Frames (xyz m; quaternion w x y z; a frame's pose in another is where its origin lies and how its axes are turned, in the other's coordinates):
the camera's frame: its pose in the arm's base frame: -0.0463 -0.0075 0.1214 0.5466 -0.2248 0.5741 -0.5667
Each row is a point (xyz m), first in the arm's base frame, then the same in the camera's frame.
Working: the arm's base frame: its pose in the camera's frame: 0.0247 0.1275 0.0087 0.5466 0.2248 -0.5741 0.5667

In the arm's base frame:
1: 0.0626 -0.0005 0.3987
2: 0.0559 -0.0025 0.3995
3: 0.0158 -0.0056 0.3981
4: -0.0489 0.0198 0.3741
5: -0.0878 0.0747 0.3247
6: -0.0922 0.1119 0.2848
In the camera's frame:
1: -0.1423 -0.2074 0.1597
2: -0.1389 -0.2111 0.1548
3: -0.1235 -0.2251 0.1204
4: -0.1174 -0.2205 0.0472
5: -0.1354 -0.1761 -0.0212
6: -0.1519 -0.1324 -0.0497

